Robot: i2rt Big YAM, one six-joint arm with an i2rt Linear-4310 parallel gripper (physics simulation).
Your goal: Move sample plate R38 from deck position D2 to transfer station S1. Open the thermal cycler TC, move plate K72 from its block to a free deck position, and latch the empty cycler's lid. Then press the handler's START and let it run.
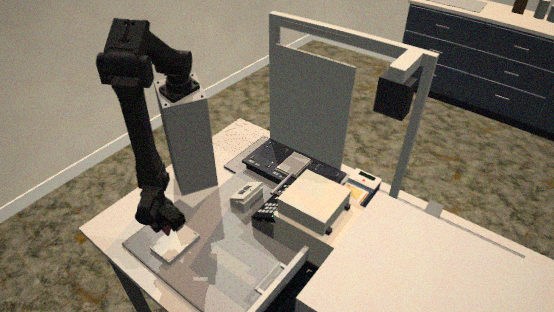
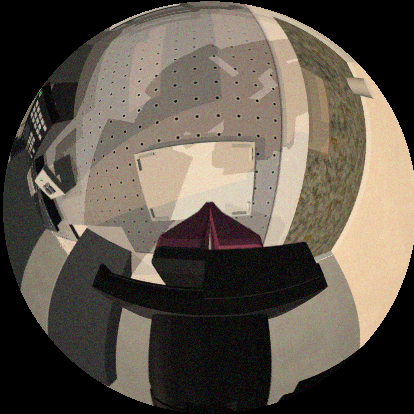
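Pixels of known places: gripper, between the fingertips: (image 1: 167,235) (image 2: 209,207); arm's base, origin of its link: (image 1: 179,89).
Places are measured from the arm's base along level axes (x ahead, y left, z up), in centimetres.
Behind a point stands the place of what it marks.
My gripper (image 1: 166,231) @(y -28.3, x 21.1, z -34.6 cm) (image 2: 209,207) @(y -28.3, x 21.1, z -34.6 cm) is shut and empty, its maroon fingertips together over the near edge of a pale rectangular tray-like piece (image 1: 173,244) @(y -27.9, x 22.4, z -39.0 cm) (image 2: 200,175) @(y -27.4, x 22.7, z -39.0 cm) with small corner brackets. That piece lies flat on the perforated board (image 1: 135,243) @(y -36.2, x 10.7, z -40.9 cm) (image 2: 190,107) @(y -26.0, x 31.1, z -40.9 cm); no plate shows on it. A dark deck (image 1: 265,156) @(y 25.0, x 16.6, z -36.3 cm) at the back bears a light grey plate (image 1: 294,164) @(y 27.5, x 30.1, z -34.8 cm); its label cannot be read. A bulky cream box-shaped unit (image 1: 314,197) @(y 6.4, x 54.3, z -21.0 cm) stands beside a black keypad (image 1: 269,209) @(y 1.0, x 40.3, z -32.1 cm) (image 2: 39,117). Which unit is cycler TC I cannot tell. No plate K72 can be made out.
A small white box (image 1: 246,195) @(y 1.2, x 29.0, z -33.0 cm) (image 2: 49,183) @(y 1.1, x 25.9, z -34.7 cm) stands between the arm's pedestal (image 1: 190,145) @(y -3.6, x 6.3, z -19.1 cm) and the keypad. An open drawer front (image 1: 282,282) @(y -16.8, x 61.1, z -34.0 cm) stands at the near right. A grey upright panel (image 1: 312,100) @(y 37.4, x 29.8, z -9.6 cm) and a gantry post (image 1: 415,125) @(y 40.2, x 68.9, z -4.5 cm) rise behind. A white device (image 1: 366,176) @(y 41.1, x 55.7, z -35.4 cm) stands at the back right.
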